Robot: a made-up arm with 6 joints.
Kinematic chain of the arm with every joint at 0, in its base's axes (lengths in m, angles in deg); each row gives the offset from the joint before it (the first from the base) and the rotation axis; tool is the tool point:
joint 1: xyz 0 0 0.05 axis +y
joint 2: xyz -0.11 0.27 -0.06 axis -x
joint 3: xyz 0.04 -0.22 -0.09 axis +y
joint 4: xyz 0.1 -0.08 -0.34 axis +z
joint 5: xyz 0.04 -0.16 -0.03 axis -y
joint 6: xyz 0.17 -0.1 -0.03 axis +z
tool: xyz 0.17 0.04 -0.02
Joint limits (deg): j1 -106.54..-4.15 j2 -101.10..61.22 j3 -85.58..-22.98 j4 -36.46..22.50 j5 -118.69..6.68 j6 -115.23..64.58
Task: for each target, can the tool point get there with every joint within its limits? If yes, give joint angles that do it. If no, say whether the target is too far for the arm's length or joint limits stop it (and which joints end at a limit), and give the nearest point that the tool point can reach.
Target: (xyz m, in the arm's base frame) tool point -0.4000 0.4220 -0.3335
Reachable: no: joint limits stop it (at a limit: joint 1, joint 2, joint 3, joint 5) | nearest point -0.5734 0.4052 0.2437 | short by 0.603 m
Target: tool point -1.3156 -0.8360 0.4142
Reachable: no: too far | nearest point -0.5971 -0.3502 0.3287 | short by 0.872 m
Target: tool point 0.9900 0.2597 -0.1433
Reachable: yes | joints -48.06 -62.83 -40.90 -6.86 -40.60 -65.59
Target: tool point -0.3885 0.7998 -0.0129
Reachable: no: joint limits stop it (at a limit: joint 1, joint 2, joint 3, joint 4, joint 5) | nearest point -0.5257 0.4630 0.2593 | short by 0.454 m
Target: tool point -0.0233 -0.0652 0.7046
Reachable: yes | joints -68.21 45.89 -70.06 -8.65 -42.37 32.65
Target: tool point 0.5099 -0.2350 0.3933
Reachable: yes | joints -67.29 -39.13 -79.58 -27.43 -24.01 27.10
